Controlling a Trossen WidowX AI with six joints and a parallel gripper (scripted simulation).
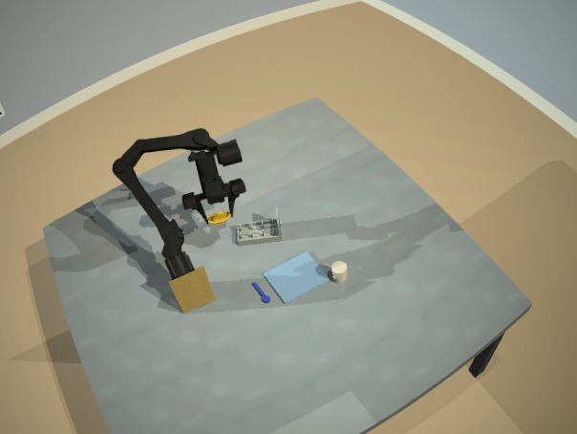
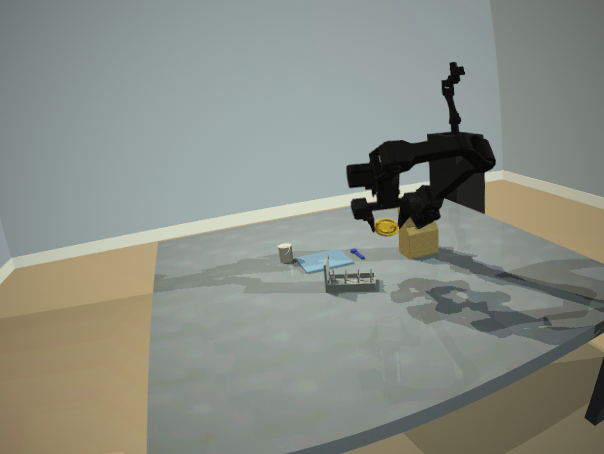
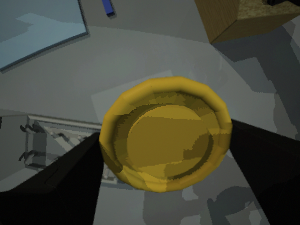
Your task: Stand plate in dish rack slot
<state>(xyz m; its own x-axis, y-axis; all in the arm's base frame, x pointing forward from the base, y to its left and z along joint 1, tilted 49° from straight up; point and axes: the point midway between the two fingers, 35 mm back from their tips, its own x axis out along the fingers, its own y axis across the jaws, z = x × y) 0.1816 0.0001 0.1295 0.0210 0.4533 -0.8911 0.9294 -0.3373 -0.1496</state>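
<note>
My gripper tip is 12 cm above the grey dish rack, 11 cm short of it and 1 cm to the left of it. Also, from my gripper tip: light blue mat (22 cm to the right, 14 cm below, 10 cm ahead); then yellow plate (1 cm above); then blue spoon (21 cm to the right, 14 cm below, 1 cm behind).
</note>
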